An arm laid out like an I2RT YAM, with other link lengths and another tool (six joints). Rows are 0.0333 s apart.
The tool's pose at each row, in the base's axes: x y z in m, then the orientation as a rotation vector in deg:
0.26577, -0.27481, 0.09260, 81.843, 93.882, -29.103
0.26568, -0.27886, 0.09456, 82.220, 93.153, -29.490
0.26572, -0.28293, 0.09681, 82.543, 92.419, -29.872
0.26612, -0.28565, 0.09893, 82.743, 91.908, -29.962
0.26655, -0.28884, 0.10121, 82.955, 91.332, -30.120
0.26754, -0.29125, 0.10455, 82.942, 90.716, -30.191
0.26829, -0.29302, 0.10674, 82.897, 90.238, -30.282
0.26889, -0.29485, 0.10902, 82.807, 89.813, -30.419
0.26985, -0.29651, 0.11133, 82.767, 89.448, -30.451
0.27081, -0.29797, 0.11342, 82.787, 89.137, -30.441
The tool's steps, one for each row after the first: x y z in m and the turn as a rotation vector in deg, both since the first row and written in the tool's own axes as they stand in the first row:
-0.00394, -0.00066, 0.00207, 0.375, -0.471, 0.431
-0.00813, -0.00113, 0.00404, 0.716, -0.967, 0.843
-0.01141, -0.00095, 0.00516, 0.830, -1.261, 1.187
-0.01509, -0.00083, 0.00657, 0.986, -1.618, 1.547
-0.01916, 0.00027, 0.00700, 0.945, -2.079, 1.867
-0.02193, 0.00104, 0.00747, 0.914, -2.466, 2.087
-0.02482, 0.00167, 0.00788, 0.892, -2.853, 2.238
-0.02762, 0.00269, 0.00827, 0.843, -3.138, 2.418
-0.03012, 0.00371, 0.00862, 0.812, -3.341, 2.610

